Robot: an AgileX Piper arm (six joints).
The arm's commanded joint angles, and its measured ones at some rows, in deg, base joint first. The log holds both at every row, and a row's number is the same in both.
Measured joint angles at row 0:
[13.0 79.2 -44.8 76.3 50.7 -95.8]
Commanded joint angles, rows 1 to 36:
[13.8 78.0 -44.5 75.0 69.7 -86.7]
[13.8 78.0 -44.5 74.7 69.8 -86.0]
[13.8 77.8 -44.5 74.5 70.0 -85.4]
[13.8 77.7 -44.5 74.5 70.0 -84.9]
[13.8 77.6 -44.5 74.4 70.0 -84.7]
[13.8 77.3 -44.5 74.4 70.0 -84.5]
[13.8 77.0 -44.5 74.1 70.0 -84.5]
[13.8 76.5 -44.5 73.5 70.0 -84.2]
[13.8 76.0 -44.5 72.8 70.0 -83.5]
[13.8 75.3 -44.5 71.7 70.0 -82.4]
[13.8 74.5 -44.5 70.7 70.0 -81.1]
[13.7 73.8 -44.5 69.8 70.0 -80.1]
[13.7 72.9 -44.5 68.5 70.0 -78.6]
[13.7 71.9 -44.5 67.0 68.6 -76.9]
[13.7 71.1 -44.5 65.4 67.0 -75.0]
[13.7 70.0 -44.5 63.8 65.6 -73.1]
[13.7 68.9 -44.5 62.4 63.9 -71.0]
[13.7 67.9 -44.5 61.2 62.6 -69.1]
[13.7 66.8 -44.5 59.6 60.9 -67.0]
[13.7 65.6 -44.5 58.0 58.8 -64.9]
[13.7 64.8 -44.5 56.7 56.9 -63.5]
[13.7 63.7 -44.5 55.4 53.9 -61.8]
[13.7 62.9 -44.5 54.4 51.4 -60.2]
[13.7 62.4 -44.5 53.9 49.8 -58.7]
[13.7 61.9 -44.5 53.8 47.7 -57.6]
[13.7 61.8 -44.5 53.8 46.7 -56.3]
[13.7 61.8 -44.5 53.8 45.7 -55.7]
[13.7 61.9 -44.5 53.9 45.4 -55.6]
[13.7 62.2 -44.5 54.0 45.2 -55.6]
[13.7 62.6 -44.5 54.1 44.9 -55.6]
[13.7 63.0 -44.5 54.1 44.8 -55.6]
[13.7 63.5 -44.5 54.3 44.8 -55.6]
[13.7 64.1 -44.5 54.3 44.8 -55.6]
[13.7 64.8 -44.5 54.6 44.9 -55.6]
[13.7 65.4 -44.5 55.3 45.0 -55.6]
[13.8 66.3 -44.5 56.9 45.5 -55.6]
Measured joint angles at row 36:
[13.7 63.9 -44.8 53.8 45.2 -55.9]
